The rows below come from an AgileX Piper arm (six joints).
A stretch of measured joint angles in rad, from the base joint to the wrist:
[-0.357, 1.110, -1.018, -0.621, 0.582, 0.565]
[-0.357, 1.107, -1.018, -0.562, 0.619, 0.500]
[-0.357, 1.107, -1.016, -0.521, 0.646, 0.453]
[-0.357, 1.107, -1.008, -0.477, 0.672, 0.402]
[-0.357, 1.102, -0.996, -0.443, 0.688, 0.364]
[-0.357, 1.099, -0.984, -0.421, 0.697, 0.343]
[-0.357, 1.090, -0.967, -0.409, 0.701, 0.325]
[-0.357, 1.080, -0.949, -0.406, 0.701, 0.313]
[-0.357, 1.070, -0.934, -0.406, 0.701, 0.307]
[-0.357, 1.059, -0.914, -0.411, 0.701, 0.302]
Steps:
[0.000, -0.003, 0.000, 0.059, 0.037, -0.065]
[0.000, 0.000, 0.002, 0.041, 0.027, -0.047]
[0.000, 0.000, 0.008, 0.044, 0.026, -0.051]
[0.000, -0.005, 0.012, 0.034, 0.016, -0.038]
[0.000, -0.003, 0.012, 0.022, 0.009, -0.021]
[0.000, -0.009, 0.017, 0.012, 0.004, -0.018]
[0.000, -0.010, 0.018, 0.003, 0.000, -0.012]
[0.000, -0.010, 0.015, 0.000, 0.000, -0.006]
[0.000, -0.011, 0.020, -0.005, 0.000, -0.005]

